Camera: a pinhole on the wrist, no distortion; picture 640 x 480 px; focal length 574.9 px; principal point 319.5 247.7 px. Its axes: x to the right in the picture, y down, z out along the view. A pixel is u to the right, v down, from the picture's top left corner.
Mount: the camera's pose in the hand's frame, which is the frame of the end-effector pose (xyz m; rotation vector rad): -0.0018 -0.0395 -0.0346 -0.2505 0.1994 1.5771
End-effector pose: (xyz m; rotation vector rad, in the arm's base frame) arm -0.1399 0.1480 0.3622 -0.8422 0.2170 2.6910
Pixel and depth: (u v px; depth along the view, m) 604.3 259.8 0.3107
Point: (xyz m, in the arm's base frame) -0.3058 0.0105 0.5634
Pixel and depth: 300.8 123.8 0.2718
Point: -0.3088 0.1857 0.5241
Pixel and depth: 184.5 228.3 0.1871
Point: -0.2124 0.2116 0.4899
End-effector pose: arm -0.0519 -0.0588 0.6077 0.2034 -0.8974 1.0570
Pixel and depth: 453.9 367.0 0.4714
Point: -0.4424 -0.2455 0.7181
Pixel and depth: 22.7 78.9 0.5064
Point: -0.1946 -0.3321 1.0803
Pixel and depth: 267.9 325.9 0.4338
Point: -0.3130 -0.2993 0.7926
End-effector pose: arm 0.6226 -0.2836 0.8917 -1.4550 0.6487 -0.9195
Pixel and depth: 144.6 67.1 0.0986
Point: 0.6895 -0.2637 0.9387
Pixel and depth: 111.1 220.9 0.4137
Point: 0.9571 -0.0622 0.9786
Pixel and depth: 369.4 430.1 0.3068
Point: 0.7832 -0.0648 0.8175
